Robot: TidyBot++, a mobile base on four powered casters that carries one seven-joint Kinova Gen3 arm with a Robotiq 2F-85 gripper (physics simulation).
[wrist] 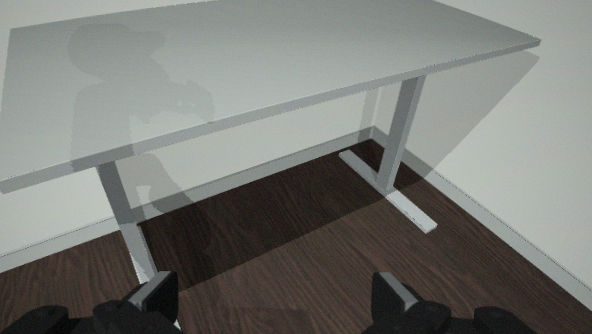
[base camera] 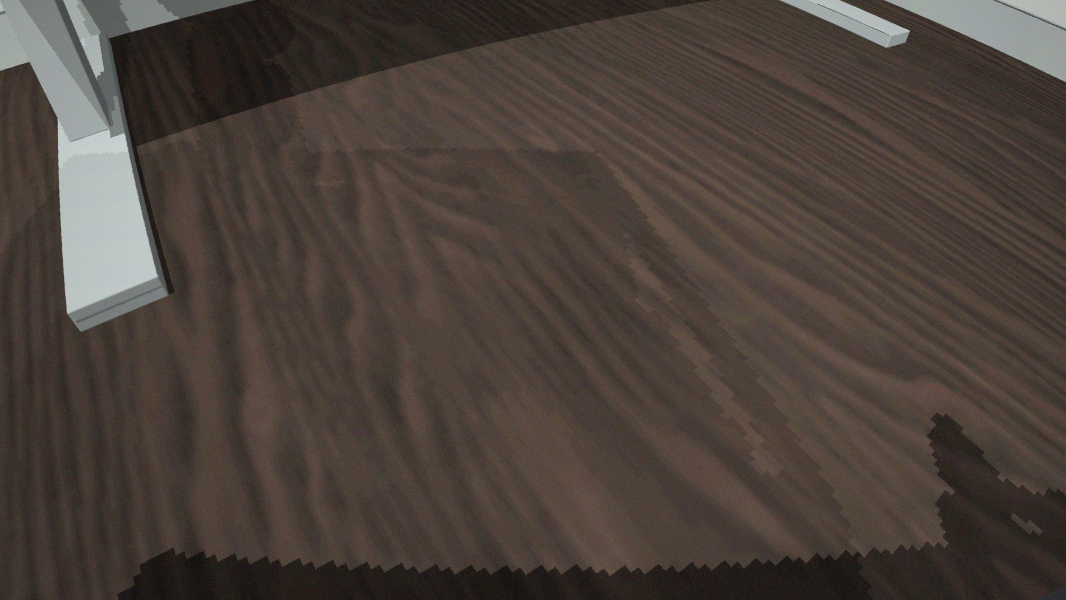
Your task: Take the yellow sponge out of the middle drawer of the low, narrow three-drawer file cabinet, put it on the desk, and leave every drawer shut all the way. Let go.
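Frame: origin at the arm's base, x right, y ahead, z up, level; centimetres.
Seen in the pictures: gripper, fingertip midpoint: [wrist: 275, 294].
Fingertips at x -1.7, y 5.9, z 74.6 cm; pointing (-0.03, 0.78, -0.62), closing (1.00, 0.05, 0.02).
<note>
Pixels of each thing's top centre, then the offset from my fingertips to it. "pt": a spot on its surface instead. Level surfaces: height alone.
- desk, surface height: dz -19.2 cm
- desk's right leg, surface spot: [wrist: 400, 130] pt dx +51.6, dy +130.3, dz -73.9 cm
- left leg, surface spot: [wrist: 117, 200] pt dx -48.8, dy +60.9, dz -59.2 cm
- dark wooden floor, surface height: dz -114.2 cm
The desk [wrist: 300, 55] has a pale grey top and stands against the wall in the wrist view, with the arm's shadow on its left part. In the base camera view a foot of the desk [base camera: 108, 223] shows at the left. My gripper [wrist: 275, 294] is open, with nothing between its fingers, at the bottom of the wrist view; it points toward the desk's front side and the floor there. The file cabinet, its drawers and the yellow sponge do not show in either view.
The desk's right leg [wrist: 400, 130] stands on a long foot [wrist: 412, 212] near the room corner. The left leg [wrist: 117, 200] runs down behind my left finger. The dark wooden floor [base camera: 447, 313] [wrist: 280, 255] bears shadows. A pale wall [wrist: 540, 165] with a skirting board rises at the right.
</note>
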